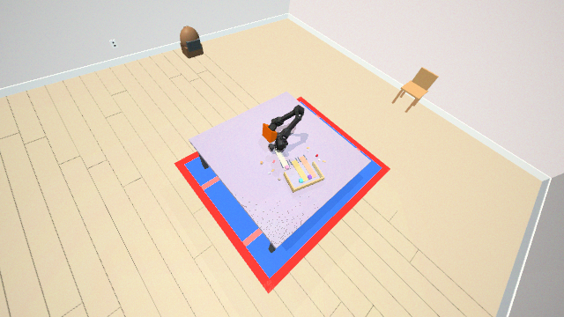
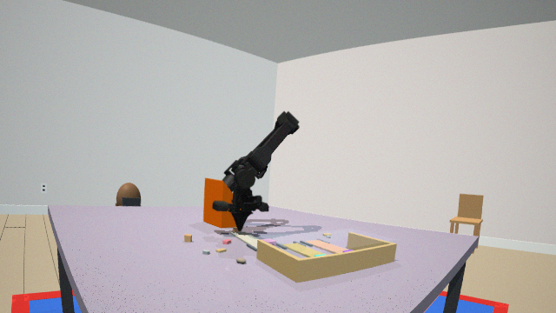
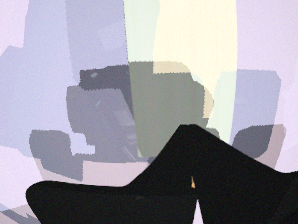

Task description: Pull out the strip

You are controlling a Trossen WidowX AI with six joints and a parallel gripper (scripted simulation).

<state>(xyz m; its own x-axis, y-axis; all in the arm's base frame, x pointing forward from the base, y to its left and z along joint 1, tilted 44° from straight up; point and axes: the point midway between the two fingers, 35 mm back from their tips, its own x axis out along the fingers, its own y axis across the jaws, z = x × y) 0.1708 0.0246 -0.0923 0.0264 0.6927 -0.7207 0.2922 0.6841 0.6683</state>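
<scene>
My gripper tip is 11 cm short of the cream strip, 3 cm to the left of it and 1 cm above it.
</scene>
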